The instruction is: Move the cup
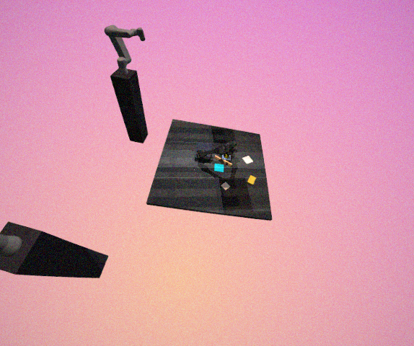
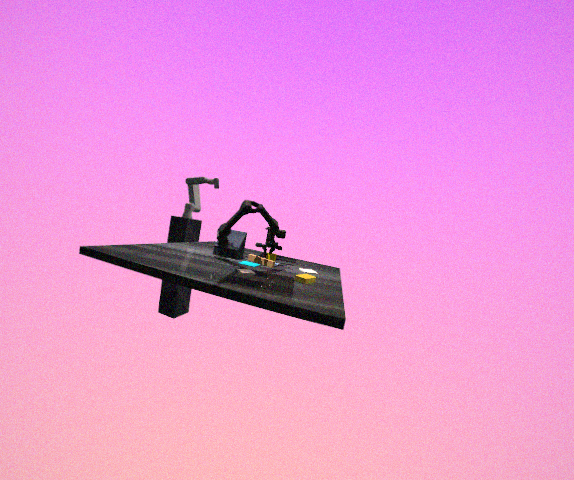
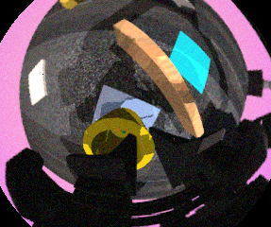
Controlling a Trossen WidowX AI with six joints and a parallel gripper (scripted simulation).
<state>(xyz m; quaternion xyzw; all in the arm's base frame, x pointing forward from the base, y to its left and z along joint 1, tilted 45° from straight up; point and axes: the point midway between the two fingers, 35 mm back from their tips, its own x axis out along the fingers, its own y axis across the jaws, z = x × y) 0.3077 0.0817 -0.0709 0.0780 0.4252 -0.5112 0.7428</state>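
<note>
My gripper tip is 2 cm short of the cup and 2 cm to the right of it. Also, from my gripper tip: cyan pad 4 cm behind, 18 cm to the right, 4 cm below; pale blue patch 3 cm ahead, 2 cm to the left, 4 cm below; brown block 1 cm behind, 8 cm to the right, 2 cm below.
</note>
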